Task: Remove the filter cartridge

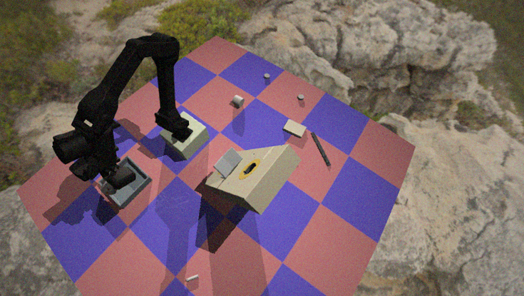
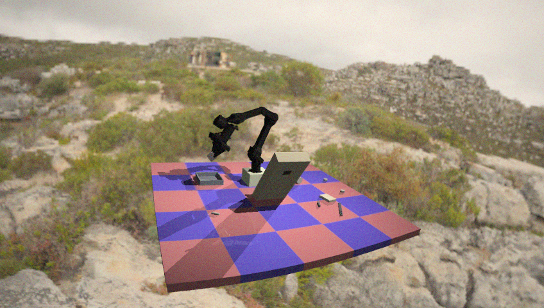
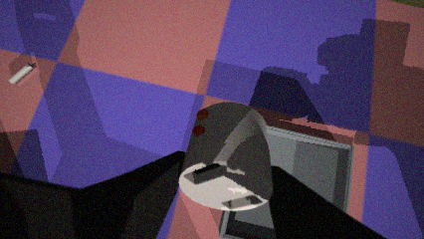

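Right now the dark tray is 180 mm below my gripper tip, 90 mm behind it and 20 mm to the left of it. The rest, counted from my gripper tip: grey flap: 260 mm to the left, 260 mm ahead, 50 mm below; then round grey filter cartridge: right at my gripper tip; then small pin: 340 mm ahead, 180 mm below, 100 mm to the right.
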